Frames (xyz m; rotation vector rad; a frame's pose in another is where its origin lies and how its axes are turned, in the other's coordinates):
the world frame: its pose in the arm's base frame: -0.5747 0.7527 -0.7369 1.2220 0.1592 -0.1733
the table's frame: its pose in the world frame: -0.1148 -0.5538 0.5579 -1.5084 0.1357 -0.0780
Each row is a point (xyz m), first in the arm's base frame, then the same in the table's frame.
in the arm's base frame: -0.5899 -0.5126 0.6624
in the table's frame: -0.3762 -1.0061 1.4427
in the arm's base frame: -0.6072 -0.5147 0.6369
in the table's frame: -0.3833 -1.0004 1.4132
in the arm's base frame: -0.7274 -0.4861 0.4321
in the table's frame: -0.4256 -0.9121 1.1950
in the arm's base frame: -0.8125 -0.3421 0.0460
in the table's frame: -0.3776 -0.6657 0.8573
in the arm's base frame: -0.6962 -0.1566 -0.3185
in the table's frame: -0.1510 -0.3946 0.6208
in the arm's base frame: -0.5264 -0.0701 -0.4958
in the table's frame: 0.0654 -0.2716 0.5444
